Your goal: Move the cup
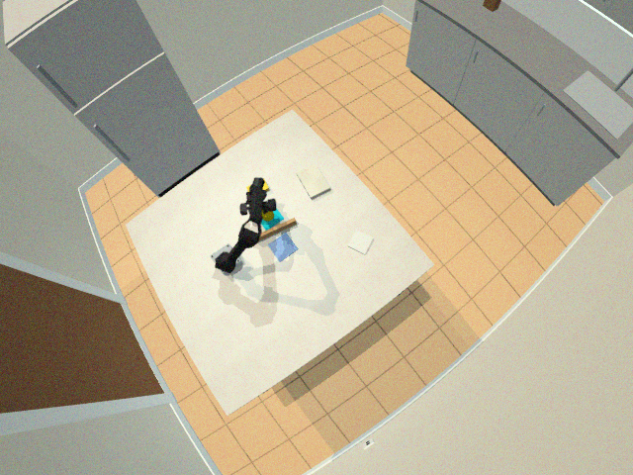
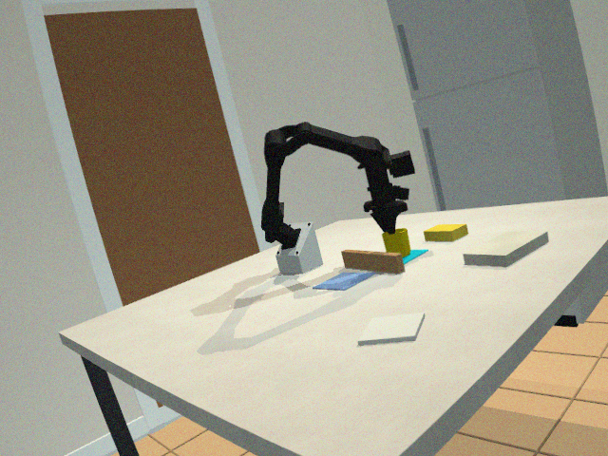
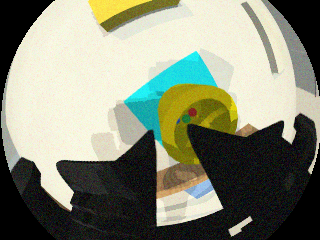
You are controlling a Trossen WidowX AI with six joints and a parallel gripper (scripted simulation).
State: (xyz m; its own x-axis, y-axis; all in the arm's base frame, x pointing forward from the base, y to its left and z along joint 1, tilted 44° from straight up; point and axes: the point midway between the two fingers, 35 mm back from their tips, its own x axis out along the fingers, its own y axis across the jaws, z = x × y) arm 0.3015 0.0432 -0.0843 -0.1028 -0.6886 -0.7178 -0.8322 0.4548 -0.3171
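My gripper tip is 2 cm short of the yellow cup, 1 cm to the left of it and 2 cm above it. Also, from my gripper tip: yellow block 8 cm ahead, 16 cm to the left, 4 cm below; cyan pad 3 cm ahead, 2 cm to the right, 6 cm below; wooden bar 11 cm to the right, 4 cm below.
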